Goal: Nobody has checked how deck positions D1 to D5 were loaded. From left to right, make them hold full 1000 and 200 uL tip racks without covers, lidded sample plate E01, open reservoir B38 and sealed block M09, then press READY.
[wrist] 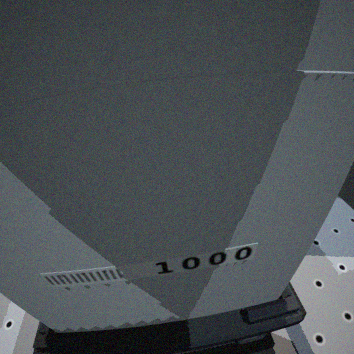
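Places are measured from the arm's base along level axes (x ahead, y left, z up), in metres.
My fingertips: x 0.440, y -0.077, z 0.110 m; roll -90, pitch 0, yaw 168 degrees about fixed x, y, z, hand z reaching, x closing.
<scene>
Behind a point stands the place of what it marks.
The tall grey 1000 tip rack [165, 150] fills most of the wrist view at very close range. Its front wall carries the black number 1000 and a row of short slanted bars low down. Dark shadow covers much of the wall. Its top is out of the frame, so tips and cover cannot be seen. My gripper is open, with nothing between the fingers; the fingers themselves do not show in this view. Deck positions D1 to D5, the 200 rack, E01, B38, M09 and the READY button do not show.
A black stand [220, 331] {x 0.442, y 0.018, z 0.063 m} is under the rack along the bottom of the view. A pale perforated table top [330, 300] {x 0.362, y 0.025, z 0.013 m} shows at the lower right, and a strip of it at the lower left. A dark patch lies at the right edge.
</scene>
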